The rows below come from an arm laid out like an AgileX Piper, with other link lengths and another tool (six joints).
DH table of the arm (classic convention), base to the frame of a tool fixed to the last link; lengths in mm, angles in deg. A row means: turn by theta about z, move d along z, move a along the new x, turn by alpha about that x. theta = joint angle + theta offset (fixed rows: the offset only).
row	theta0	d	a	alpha
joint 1	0	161.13	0	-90
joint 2	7.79	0	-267.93	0
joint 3	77.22	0	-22.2	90
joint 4	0	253.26	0	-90
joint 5	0	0	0	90
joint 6	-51.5	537.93	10.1	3
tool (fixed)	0	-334.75	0	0
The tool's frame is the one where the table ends.
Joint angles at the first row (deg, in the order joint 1, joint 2, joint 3, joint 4, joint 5, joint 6):
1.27, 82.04, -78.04, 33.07, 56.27, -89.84
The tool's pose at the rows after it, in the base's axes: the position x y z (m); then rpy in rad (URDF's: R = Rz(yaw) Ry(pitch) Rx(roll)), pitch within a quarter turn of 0, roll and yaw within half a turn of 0:
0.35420 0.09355 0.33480 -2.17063 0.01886 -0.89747
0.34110 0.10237 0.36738 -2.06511 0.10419 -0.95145
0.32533 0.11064 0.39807 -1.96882 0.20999 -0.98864
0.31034 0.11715 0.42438 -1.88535 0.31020 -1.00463
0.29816 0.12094 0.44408 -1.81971 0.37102 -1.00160
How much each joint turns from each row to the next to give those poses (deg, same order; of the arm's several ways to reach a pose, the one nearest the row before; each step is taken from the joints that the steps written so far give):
0.00, -3.90, -0.09, 3.62, -1.03, 4.21
0.00, -4.11, -0.08, 3.66, -1.04, 5.81
0.00, -3.98, -0.01, 3.53, -0.99, 6.40
0.00, -3.37, 0.00, 3.09, -1.10, 5.66
0.00, -2.58, 0.01, 2.13, -0.96, 3.42

